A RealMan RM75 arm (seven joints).
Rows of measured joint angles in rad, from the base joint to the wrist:
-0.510, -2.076, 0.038, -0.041, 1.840, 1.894, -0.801
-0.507, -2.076, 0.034, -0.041, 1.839, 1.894, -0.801
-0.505, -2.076, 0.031, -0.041, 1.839, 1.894, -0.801
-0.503, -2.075, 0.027, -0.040, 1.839, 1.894, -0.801
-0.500, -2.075, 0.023, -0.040, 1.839, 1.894, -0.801
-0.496, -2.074, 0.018, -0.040, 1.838, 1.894, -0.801
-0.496, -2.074, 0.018, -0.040, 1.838, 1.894, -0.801
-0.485, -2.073, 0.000, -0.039, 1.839, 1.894, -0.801
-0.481, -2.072, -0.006, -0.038, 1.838, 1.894, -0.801
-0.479, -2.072, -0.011, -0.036, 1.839, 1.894, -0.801
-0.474, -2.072, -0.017, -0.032, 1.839, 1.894, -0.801
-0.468, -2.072, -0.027, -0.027, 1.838, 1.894, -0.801
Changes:
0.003, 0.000, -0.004, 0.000, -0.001, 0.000, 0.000
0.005, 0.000, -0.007, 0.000, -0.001, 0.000, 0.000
0.007, 0.001, -0.011, 0.001, -0.001, 0.000, 0.000
0.010, 0.001, -0.015, 0.001, -0.001, 0.000, 0.000
0.014, 0.002, -0.020, 0.001, -0.002, 0.000, 0.000
0.014, 0.002, -0.020, 0.001, -0.002, 0.000, 0.000
0.025, 0.003, -0.038, 0.002, -0.001, 0.000, 0.000
0.029, 0.004, -0.044, 0.003, -0.002, 0.000, 0.000
0.031, 0.004, -0.049, 0.005, -0.001, 0.000, 0.000
0.036, 0.004, -0.055, 0.009, -0.001, 0.000, 0.000
0.042, 0.004, -0.065, 0.014, -0.002, 0.000, 0.000

